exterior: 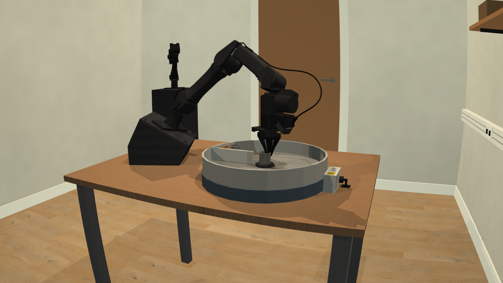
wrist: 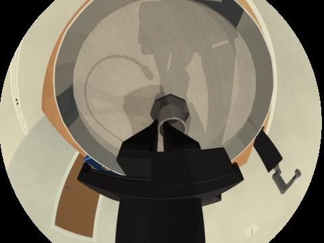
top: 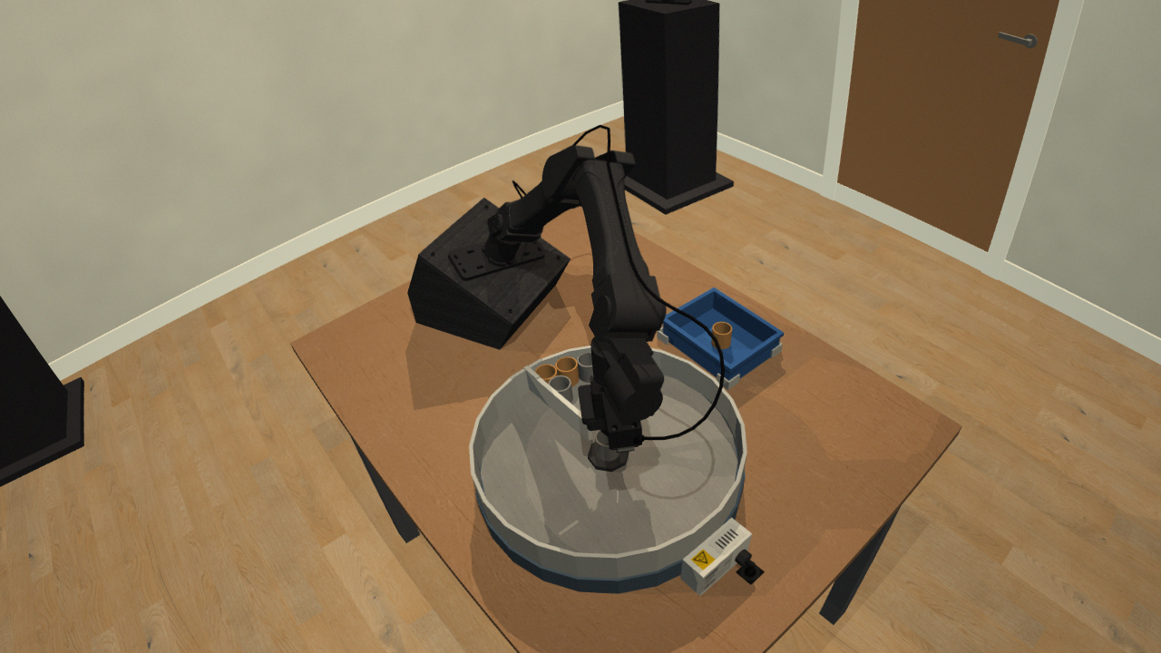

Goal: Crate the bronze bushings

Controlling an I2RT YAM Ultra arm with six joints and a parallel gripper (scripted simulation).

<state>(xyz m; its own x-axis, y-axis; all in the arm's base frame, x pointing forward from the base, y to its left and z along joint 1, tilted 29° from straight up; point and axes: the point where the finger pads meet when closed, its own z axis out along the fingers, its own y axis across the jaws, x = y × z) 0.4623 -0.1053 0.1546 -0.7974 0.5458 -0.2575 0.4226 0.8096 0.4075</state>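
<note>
The grey turntable is 4 cm below my hand, 1 cm to the right of it and 1 cm behind it. From my hand the other things lie so: blue crate (34 cm to the left, 13 cm behind, 7 cm below).
</note>
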